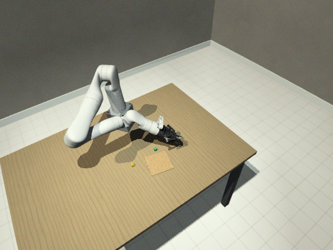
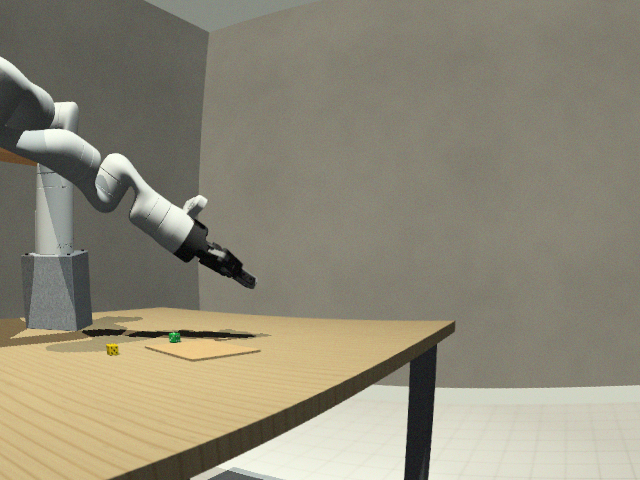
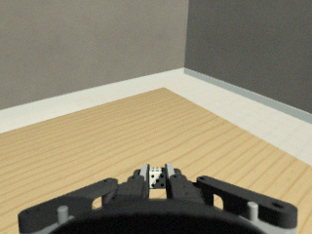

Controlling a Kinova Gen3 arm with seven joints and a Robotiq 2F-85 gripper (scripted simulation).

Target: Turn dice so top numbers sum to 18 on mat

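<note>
Right now my hand is 120 mm to the left of the green die, 110 mm above it and 80 mm past it. Also, from my hand: yellow die: 290 mm to the right, 110 mm below, 60 mm behind; white die: 10 mm to the left, 10 mm below, 10 mm ahead; tan mat: 150 mm to the right, 110 mm below, 10 mm ahead.
</note>
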